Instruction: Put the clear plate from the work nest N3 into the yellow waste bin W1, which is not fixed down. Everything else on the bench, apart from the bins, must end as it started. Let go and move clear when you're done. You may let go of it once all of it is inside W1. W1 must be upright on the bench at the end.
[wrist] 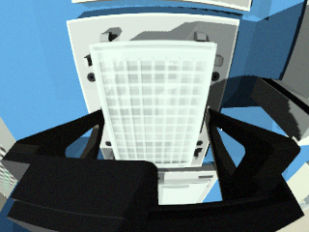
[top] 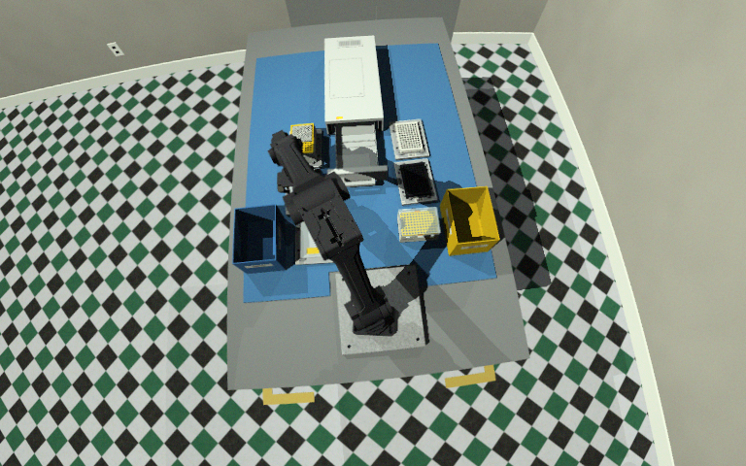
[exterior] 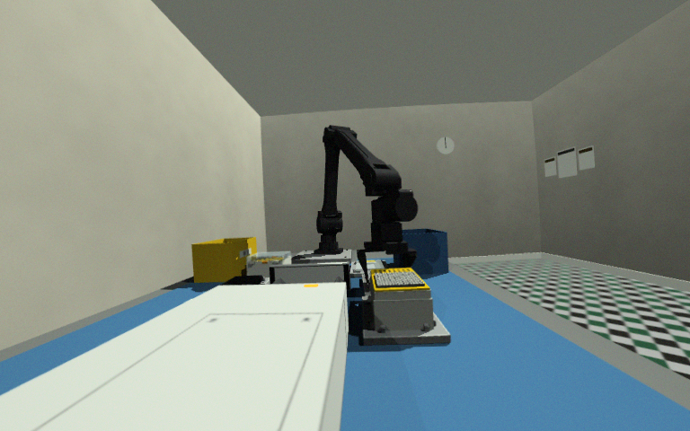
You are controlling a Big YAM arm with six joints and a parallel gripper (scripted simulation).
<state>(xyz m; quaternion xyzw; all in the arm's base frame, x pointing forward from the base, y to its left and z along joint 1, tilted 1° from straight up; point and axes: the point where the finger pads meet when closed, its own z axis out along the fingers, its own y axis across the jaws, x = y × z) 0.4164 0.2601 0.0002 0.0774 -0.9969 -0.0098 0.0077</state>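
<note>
The clear plate lies right at my hand. Also, from my hand: yellow tip box (16 cm ahead, 1 cm to the left, 3 cm above); then lidded plate (17 cm behind, 6 cm to the right); then grey nest (1 cm below).
</note>
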